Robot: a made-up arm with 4 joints. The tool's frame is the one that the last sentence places. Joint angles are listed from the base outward.
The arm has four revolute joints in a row. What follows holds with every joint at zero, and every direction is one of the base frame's.
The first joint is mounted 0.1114 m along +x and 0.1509 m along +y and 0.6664 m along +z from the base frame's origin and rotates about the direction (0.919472, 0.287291, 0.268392), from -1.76 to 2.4 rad.
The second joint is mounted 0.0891 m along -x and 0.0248 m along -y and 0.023 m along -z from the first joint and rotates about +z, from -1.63 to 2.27 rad.
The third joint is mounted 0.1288 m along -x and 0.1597 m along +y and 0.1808 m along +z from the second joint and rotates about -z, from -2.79 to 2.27 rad.
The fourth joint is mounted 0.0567 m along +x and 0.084 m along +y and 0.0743 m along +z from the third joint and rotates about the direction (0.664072, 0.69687, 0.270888), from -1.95 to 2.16 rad.
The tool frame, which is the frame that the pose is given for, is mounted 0.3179 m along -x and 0.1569 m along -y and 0.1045 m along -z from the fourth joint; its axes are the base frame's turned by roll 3.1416, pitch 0 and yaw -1.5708 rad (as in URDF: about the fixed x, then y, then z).
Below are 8 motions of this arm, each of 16 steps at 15 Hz.
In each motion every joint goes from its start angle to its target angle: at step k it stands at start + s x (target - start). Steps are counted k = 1, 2, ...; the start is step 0. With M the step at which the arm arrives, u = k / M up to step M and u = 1 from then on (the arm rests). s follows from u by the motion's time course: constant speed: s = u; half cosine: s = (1 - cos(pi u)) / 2; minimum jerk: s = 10 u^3 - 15 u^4 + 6 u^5.
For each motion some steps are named. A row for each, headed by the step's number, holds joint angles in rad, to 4 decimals.
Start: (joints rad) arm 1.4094 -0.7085 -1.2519 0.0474
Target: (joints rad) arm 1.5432 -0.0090 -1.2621 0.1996
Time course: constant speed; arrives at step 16
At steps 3, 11, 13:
3: 1.4345 -0.5773 -1.2538 0.0759
11: 1.5014 -0.2276 -1.2589 0.1520
13: 1.5181 -0.1402 -1.2602 0.1711

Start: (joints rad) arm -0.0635 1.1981 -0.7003 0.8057
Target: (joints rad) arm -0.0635 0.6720 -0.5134 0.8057
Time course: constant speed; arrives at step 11
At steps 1, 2, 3, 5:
1: -0.0635 1.1503 -0.6833 0.8057
2: -0.0635 1.1024 -0.6663 0.8057
3: -0.0635 1.0546 -0.6493 0.8057
5: -0.0635 0.9590 -0.6153 0.8057

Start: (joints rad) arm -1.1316 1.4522 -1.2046 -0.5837
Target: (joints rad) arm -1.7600 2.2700 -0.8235 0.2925
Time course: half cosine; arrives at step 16
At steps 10, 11, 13, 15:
10: -1.5660 2.0176 -0.9411 0.0221
11: -1.6204 2.0883 -0.9082 0.0978
13: -1.7070 2.2011 -0.8556 0.2187
15: -1.7540 2.2621 -0.8272 0.2841

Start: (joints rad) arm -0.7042 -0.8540 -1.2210 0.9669
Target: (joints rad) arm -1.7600 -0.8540 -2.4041 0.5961
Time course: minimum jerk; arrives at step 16
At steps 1, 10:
1: -0.7065 -0.8540 -1.2236 0.9661
10: -1.4694 -0.8540 -2.0785 0.6981

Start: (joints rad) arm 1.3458 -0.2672 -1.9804 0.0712
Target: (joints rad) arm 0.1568 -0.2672 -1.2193 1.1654
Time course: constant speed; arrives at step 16
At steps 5, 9, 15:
5: 0.9742 -0.2672 -1.7426 0.4131
9: 0.6770 -0.2672 -1.5523 0.6867
15: 0.2311 -0.2672 -1.2669 1.0970

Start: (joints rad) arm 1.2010 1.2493 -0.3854 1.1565
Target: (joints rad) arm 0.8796 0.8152 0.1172 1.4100
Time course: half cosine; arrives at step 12
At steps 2, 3, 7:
2: 1.1795 1.2202 -0.3517 1.1735
3: 1.1539 1.1857 -0.3118 1.1936
7: 0.9987 0.9761 -0.0691 1.3161

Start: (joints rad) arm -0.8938 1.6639 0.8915 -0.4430
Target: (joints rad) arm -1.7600 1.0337 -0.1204 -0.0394
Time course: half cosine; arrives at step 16
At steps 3, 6, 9, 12, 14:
3: -0.9668 1.6108 0.8062 -0.4090
6: -1.1612 1.4694 0.5792 -0.3184
9: -1.4114 1.2873 0.2868 -0.2018
12: -1.6331 1.1260 0.0278 -0.0985
14: -1.7270 1.0577 -0.0819 -0.0548

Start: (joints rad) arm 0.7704 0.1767 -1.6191 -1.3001
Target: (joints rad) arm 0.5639 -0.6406 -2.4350 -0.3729
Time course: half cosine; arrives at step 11
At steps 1, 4, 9, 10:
1: 0.7662 0.1601 -1.6356 -1.2813
4: 0.7100 -0.0622 -1.8576 -1.0291
9: 0.5803 -0.5757 -2.3702 -0.4465
10: 0.5681 -0.6240 -2.4185 -0.3917

